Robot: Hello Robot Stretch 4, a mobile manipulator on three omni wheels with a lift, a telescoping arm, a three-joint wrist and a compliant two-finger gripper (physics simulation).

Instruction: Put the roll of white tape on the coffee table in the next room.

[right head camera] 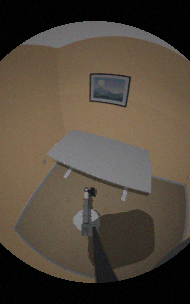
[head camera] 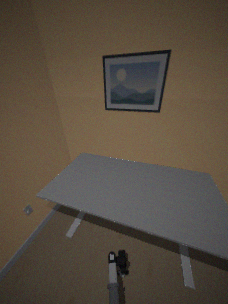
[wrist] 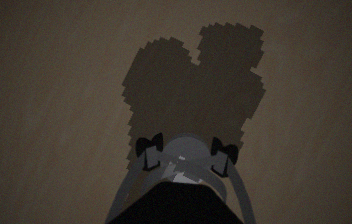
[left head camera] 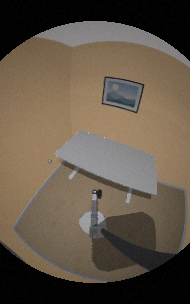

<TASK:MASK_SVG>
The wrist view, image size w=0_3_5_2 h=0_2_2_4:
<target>my gripper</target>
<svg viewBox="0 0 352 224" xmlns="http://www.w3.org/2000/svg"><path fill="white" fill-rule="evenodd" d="M104 223L243 224L226 205L227 191L224 183L216 175L203 168L211 166L211 171L221 178L229 177L240 204L244 223L256 224L251 201L244 183L234 166L238 159L237 146L232 144L223 146L222 142L214 137L211 146L211 156L185 161L162 152L162 133L156 134L151 141L147 138L138 138L136 142L136 155L138 159L121 183ZM144 193L152 184L163 178L187 172L214 187L221 195L223 201L212 188L203 184L164 181L156 184L146 194ZM168 164L146 176L141 186L141 198L119 214L141 170L149 172L159 167L160 161Z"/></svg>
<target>roll of white tape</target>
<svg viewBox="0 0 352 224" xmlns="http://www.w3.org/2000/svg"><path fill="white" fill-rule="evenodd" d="M166 177L171 182L199 184L203 181L187 172ZM162 151L165 154L185 161L211 156L206 142L200 136L188 132L179 133L170 138Z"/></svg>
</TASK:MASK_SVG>
